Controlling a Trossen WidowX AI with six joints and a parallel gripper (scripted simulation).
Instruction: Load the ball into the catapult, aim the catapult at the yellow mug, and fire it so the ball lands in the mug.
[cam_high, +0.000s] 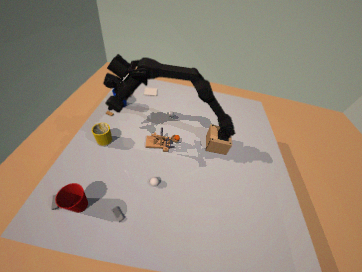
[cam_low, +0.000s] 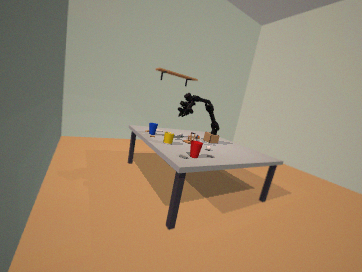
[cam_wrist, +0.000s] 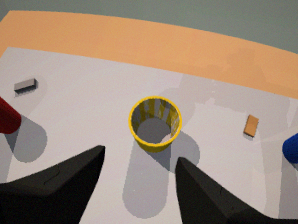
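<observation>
Now: gripper tip 32 cm past the orange ball, 20 cm above it and 8 cm to the left of it. The rest, counted from my gripper tip: wooden catapult: 25 cm behind, 21 cm below, 5 cm to the right; then yellow mug: 23 cm below, 8 cm ahead, 1 cm to the left; then brown block: 26 cm below, 22 cm to the right, 16 cm ahead.
</observation>
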